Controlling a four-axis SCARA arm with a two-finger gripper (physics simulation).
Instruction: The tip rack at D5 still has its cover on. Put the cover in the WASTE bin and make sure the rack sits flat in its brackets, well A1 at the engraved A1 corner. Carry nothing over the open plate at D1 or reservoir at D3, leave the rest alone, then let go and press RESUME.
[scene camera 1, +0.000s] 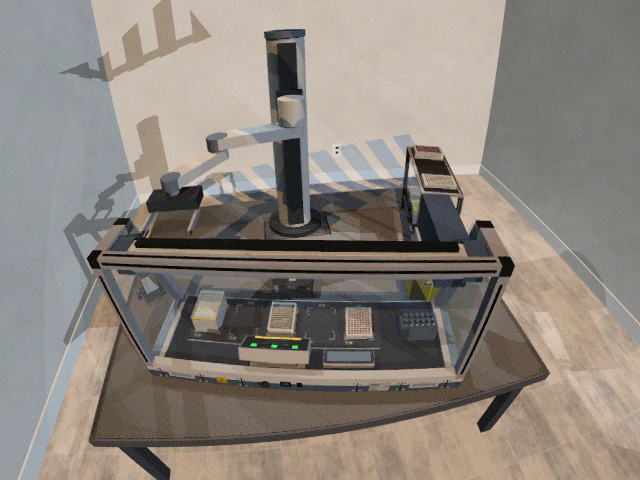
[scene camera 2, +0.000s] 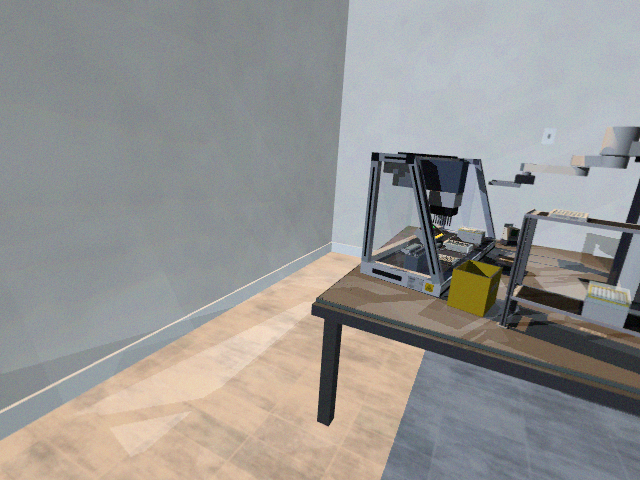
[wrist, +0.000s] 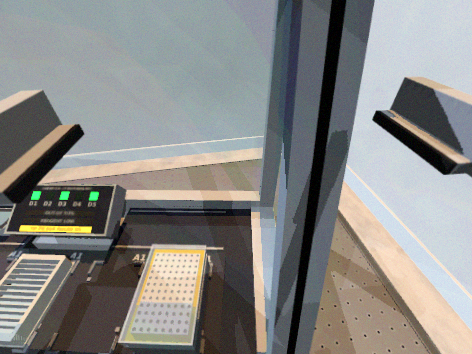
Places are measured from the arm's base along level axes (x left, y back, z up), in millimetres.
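Pixels of known places: gripper, fingertip midpoint: (scene camera 1: 163, 235) (scene camera 2: 490, 182) (wrist: 233, 104); arm's base at its link origin: (scene camera 1: 295, 222).
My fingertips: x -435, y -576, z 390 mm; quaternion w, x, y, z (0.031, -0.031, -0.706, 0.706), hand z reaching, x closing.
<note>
For each thing: its top centre in the pictures, then the offset to it from my fingertips. "*": a spot on its surface instead.
- engraved A1 mark at a spot on its surface: (wrist: 139, 257) * dy -140, dx +162, dz -332 mm
- WASTE bin at its top centre: (scene camera 2: 478, 267) dy +10, dx +884, dz -242 mm
- frame's top beam at a spot on its surface: (scene camera 1: 299, 262) * dy -332, dx +384, dz +119 mm
- reservoir at its top centre: (wrist: 17, 291) (scene camera 1: 282, 316) (scene camera 2: 458, 243) dy -92, dx +330, dz -300 mm
- dark pipetting head at a spot on its surface: (scene camera 2: 445, 175) * dy -153, dx +815, dz +55 mm
The tip rack (scene camera 1: 206, 316) (scene camera 2: 471, 237) (wrist: 167, 287) stands at D5, the left end of the deck in scene camera 1. Its clear cover (wrist: 131, 320) is on it, with yellow showing beneath. The engraved A1 mark (wrist: 139, 257) is by its far left corner in the wrist view; whether the rack sits flat is unclear. My gripper (scene camera 1: 168, 233) (scene camera 2: 504, 182) (wrist: 233, 104) is wide open and empty, high behind the deck's left end. The WASTE bin (scene camera 1: 422, 290) (scene camera 2: 473, 290) is yellow. The status panel (scene camera 1: 274, 351) (wrist: 65, 210) has green lights at D1, D3 and D5; RESUME is not readable.
The frame's top beam (scene camera 1: 299, 262) and a corner post (wrist: 315, 165) stand near the gripper. The reservoir (scene camera 1: 282, 319) (wrist: 31, 300) is at D3, the open plate (scene camera 1: 358, 322) at D1. A grey tube block (scene camera 1: 417, 326) and the dark pipetting head (scene camera 2: 445, 175) are farther right.
</note>
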